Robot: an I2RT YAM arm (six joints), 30 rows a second.
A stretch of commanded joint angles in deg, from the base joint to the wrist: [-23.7, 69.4, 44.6, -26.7, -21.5, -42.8]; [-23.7, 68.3, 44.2, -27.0, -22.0, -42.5]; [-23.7, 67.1, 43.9, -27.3, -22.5, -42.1]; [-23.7, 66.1, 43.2, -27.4, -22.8, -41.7]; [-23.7, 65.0, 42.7, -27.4, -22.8, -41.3]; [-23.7, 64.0, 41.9, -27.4, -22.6, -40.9]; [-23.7, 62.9, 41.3, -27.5, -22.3, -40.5]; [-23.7, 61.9, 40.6, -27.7, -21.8, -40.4]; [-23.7, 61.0, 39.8, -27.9, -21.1, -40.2]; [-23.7, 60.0, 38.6, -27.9, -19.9, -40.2]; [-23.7, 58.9, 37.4, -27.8, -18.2, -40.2]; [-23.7, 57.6, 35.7, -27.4, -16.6, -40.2]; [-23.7, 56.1, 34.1, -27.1, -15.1, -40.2]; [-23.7, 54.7, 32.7, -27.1, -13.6, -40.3]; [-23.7, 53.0, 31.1, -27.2, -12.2, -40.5]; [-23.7, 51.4, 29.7, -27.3, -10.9, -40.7]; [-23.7, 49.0, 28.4, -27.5, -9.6, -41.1]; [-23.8, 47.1, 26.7, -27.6, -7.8, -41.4]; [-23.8, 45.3, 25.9, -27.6, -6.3, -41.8]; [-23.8, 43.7, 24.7, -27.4, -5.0, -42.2]
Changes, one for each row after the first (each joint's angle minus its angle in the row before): [0.0, -1.1, -0.4, -0.3, -0.5, 0.3]; [0.0, -1.2, -0.3, -0.3, -0.5, 0.4]; [0.0, -1.0, -0.7, -0.1, -0.3, 0.4]; [0.0, -1.1, -0.5, 0.0, 0.0, 0.4]; [0.0, -1.0, -0.8, 0.0, 0.2, 0.4]; [0.0, -1.1, -0.6, -0.1, 0.3, 0.4]; [0.0, -1.0, -0.7, -0.2, 0.5, 0.1]; [0.0, -0.9, -0.8, -0.2, 0.7, 0.2]; [0.0, -1.0, -1.2, 0.0, 1.2, 0.0]; [0.0, -1.1, -1.2, 0.1, 1.7, 0.0]; [0.0, -1.3, -1.7, 0.4, 1.6, 0.0]; [0.0, -1.5, -1.6, 0.3, 1.5, 0.0]; [0.0, -1.4, -1.4, 0.0, 1.5, -0.1]; [0.0, -1.7, -1.6, -0.1, 1.4, -0.2]; [0.0, -1.6, -1.4, -0.1, 1.3, -0.2]; [0.0, -2.4, -1.3, -0.2, 1.3, -0.4]; [-0.1, -1.9, -1.7, -0.1, 1.8, -0.3]; [0.0, -1.8, -0.8, 0.0, 1.5, -0.4]; [0.0, -1.6, -1.2, 0.2, 1.3, -0.4]
